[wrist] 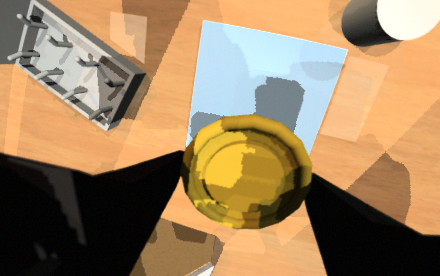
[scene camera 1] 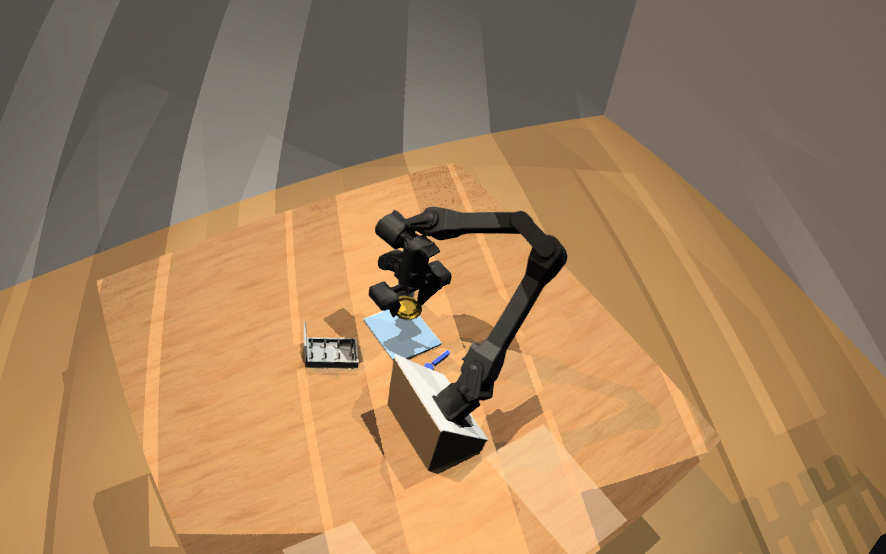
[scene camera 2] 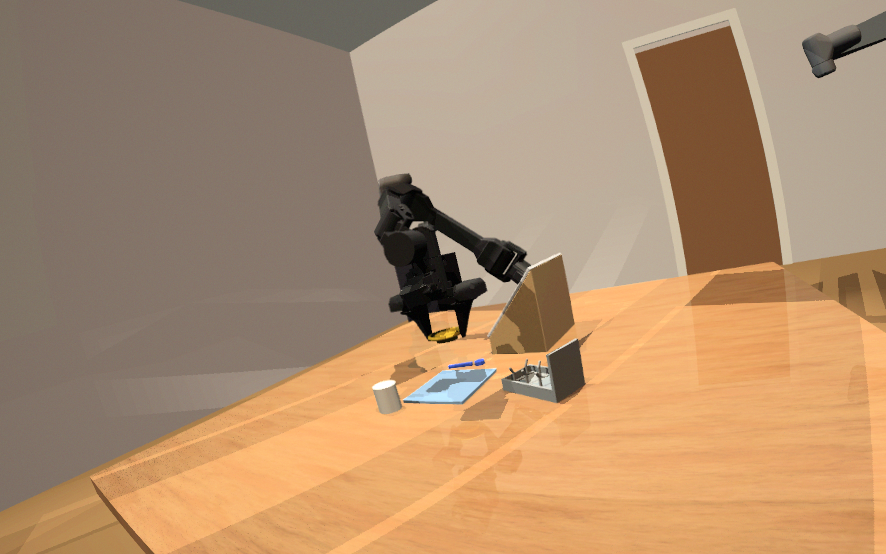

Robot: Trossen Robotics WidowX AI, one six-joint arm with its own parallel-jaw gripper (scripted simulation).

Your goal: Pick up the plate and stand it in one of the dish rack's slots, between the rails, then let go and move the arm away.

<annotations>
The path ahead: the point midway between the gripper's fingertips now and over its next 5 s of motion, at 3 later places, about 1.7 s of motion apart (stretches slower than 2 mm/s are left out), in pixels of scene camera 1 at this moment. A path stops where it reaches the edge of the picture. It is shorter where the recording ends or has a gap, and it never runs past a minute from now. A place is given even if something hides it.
The gripper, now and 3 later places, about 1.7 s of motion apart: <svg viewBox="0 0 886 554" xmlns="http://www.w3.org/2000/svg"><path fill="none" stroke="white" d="M406 310L374 311L353 345L358 335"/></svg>
</annotations>
